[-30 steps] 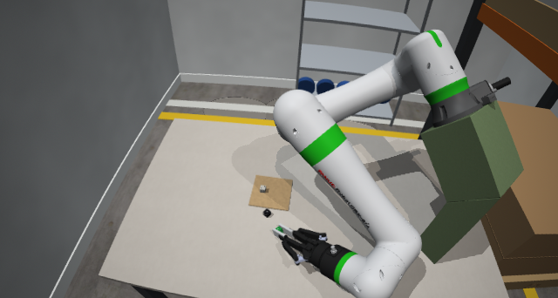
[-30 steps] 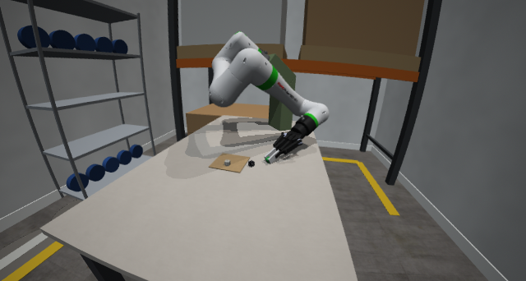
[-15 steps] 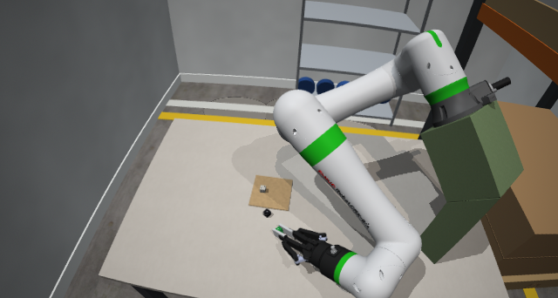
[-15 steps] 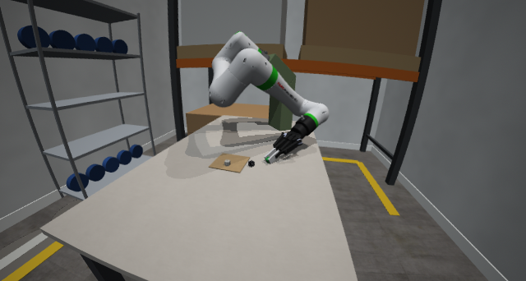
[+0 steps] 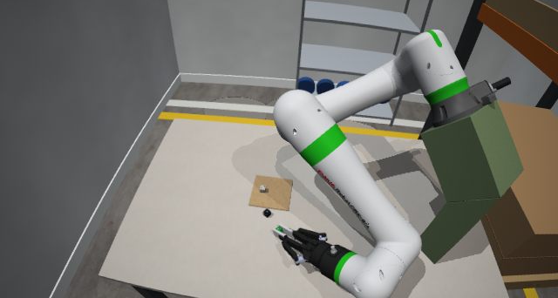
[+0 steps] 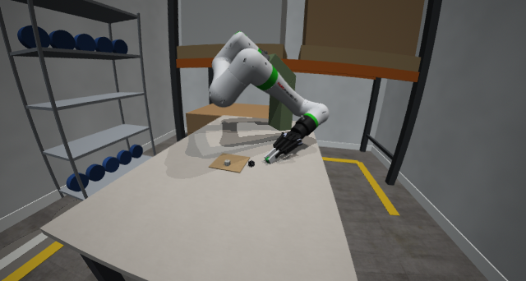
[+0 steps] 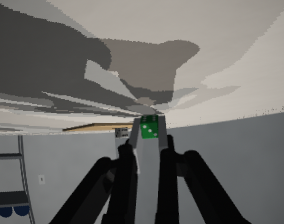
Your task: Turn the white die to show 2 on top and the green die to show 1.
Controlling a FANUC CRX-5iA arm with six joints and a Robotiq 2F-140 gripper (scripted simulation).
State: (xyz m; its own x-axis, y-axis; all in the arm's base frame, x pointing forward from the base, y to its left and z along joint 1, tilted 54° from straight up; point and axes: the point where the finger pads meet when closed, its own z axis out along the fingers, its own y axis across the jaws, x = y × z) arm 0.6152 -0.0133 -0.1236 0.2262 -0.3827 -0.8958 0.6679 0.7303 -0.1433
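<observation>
Now: the black die 5 cm ahead of my hand, 9 cm to the right of it and 2 cm below it. The rest, counted from my hand: mat 3 cm ahead, 19 cm to the right, 3 cm below; then green die 1 cm ahead, 2 cm to the right, 2 cm below; then white die 6 cm ahead, 19 cm to the right, 2 cm below.
</observation>
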